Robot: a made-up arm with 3 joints. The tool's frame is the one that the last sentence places.
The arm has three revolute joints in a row. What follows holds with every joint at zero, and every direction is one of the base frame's.
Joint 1 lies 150 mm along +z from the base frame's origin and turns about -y.
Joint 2 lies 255 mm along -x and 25 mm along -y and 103 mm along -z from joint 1 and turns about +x.
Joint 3 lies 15 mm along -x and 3 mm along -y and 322 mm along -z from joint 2 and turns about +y.
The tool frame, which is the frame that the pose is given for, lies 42 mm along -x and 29 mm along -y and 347 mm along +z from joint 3; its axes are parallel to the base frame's.
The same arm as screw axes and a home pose.
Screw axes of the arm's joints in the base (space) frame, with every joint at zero. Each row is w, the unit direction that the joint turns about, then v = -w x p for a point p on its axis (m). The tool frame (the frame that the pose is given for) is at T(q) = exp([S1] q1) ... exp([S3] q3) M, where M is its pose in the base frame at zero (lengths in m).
S1 = (0, -1, 0, 0.15, 0, 0)
S2 = (1, 0, 0, 0, 0.047, 0.025)
S3 = (0, 1, 0, 0.275, 0, -0.27)
M =
1 0 0 -0.312
0 1 0 -0.057
0 0 1 0.072
0 0 0 1

